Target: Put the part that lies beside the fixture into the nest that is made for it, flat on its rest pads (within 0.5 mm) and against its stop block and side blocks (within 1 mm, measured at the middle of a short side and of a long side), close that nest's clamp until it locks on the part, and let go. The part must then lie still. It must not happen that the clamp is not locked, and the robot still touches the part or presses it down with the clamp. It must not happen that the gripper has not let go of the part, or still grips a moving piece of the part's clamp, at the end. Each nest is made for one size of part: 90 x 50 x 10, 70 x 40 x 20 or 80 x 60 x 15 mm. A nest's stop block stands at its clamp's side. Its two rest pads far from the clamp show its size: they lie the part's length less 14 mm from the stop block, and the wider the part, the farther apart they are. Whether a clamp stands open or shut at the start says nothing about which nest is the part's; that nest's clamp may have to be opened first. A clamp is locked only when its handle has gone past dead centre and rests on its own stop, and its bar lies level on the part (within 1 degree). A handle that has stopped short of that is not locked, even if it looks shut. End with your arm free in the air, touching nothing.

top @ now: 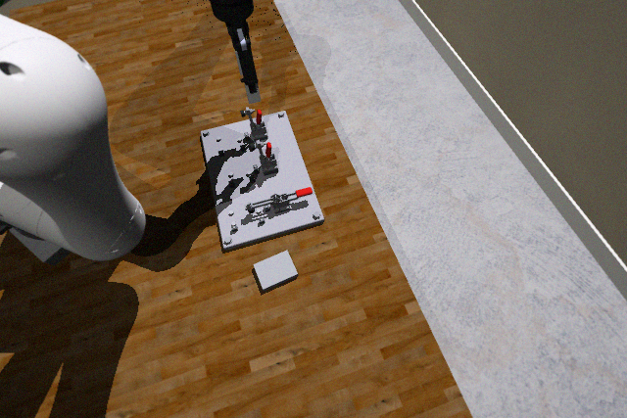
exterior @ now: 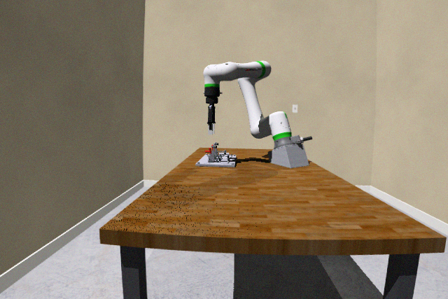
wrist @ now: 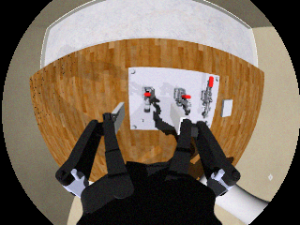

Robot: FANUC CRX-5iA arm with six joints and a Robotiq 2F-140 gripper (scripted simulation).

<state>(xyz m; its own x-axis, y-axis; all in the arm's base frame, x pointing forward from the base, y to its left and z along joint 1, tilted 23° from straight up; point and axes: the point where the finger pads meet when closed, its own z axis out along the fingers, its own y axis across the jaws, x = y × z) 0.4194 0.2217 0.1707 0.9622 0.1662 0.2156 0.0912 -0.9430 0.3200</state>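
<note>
My gripper is now 20 mm past the part, 370 mm to the left of it and 210 mm above it. Also, from my hand: grey fixture plate 20 mm behind, 110 mm to the right, 210 mm below.
</note>
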